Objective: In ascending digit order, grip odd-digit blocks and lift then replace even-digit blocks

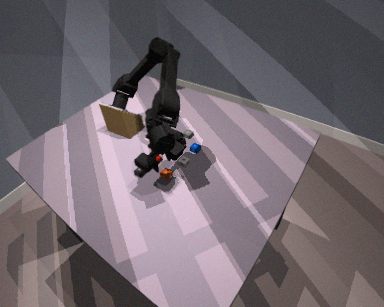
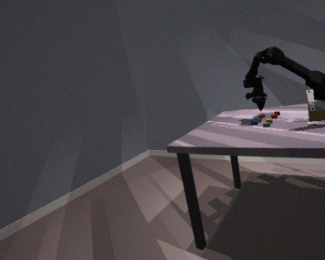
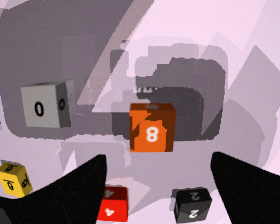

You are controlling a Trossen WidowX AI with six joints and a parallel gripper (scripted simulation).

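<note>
The orange block is 40 mm below my gripper tip. The rest, counted from my gripper tip: white block: 10 mm ahead, 90 mm to the left, 40 mm below; then black block: 80 mm behind, 50 mm to the right, 40 mm below; then red block: 80 mm behind, 30 mm to the left, 40 mm below.
</note>
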